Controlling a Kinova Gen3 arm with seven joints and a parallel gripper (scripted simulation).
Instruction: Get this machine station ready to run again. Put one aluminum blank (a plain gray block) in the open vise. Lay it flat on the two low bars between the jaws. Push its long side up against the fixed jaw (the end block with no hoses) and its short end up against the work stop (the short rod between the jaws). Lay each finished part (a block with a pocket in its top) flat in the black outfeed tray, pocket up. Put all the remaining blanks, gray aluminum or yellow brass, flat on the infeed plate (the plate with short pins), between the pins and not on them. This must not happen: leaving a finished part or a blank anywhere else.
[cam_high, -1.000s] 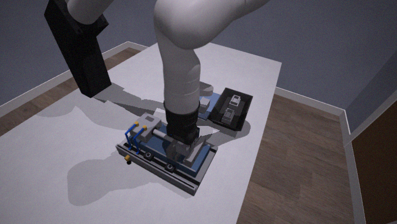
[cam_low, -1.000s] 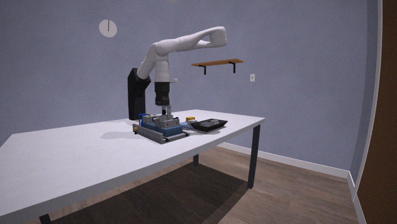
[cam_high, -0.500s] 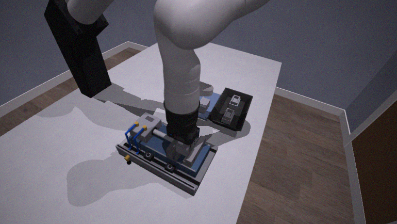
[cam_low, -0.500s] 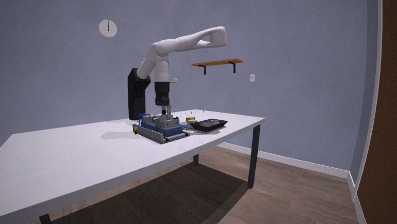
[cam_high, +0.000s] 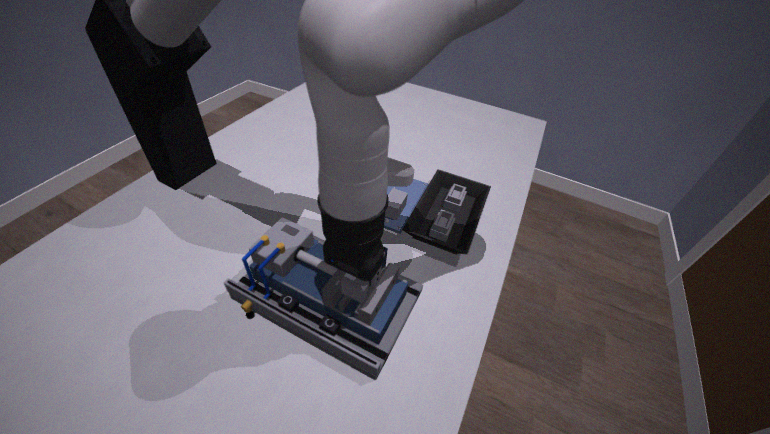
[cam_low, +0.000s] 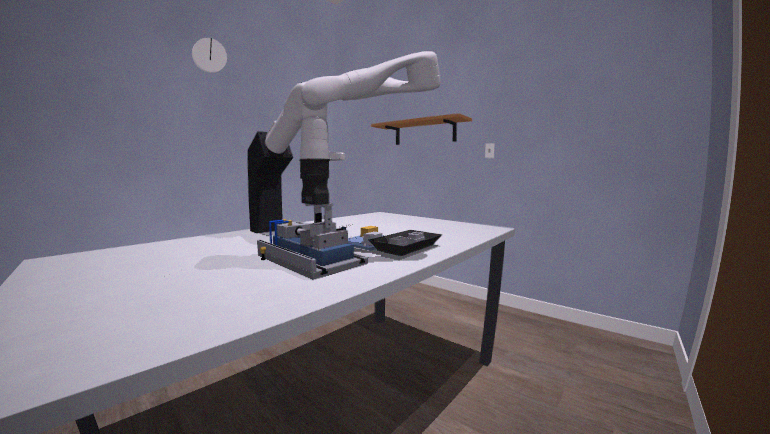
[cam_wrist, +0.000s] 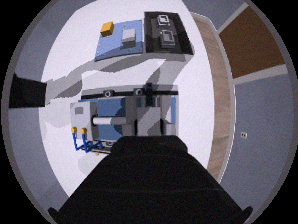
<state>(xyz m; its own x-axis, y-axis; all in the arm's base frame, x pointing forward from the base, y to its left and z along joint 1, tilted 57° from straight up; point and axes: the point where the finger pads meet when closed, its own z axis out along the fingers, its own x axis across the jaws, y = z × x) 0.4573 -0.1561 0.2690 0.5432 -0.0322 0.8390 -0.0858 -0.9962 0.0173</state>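
Now: hand 30 mm short of the fixed jaw and 50 mm above it. Round my hand: black outfeed tray: 110 mm ahead, 290 mm to the left, 120 mm below; vise: 70 mm behind, 10 mm to the left, 90 mm below; gray aluminum blank: 20 mm behind, 270 mm to the left, 100 mm below.
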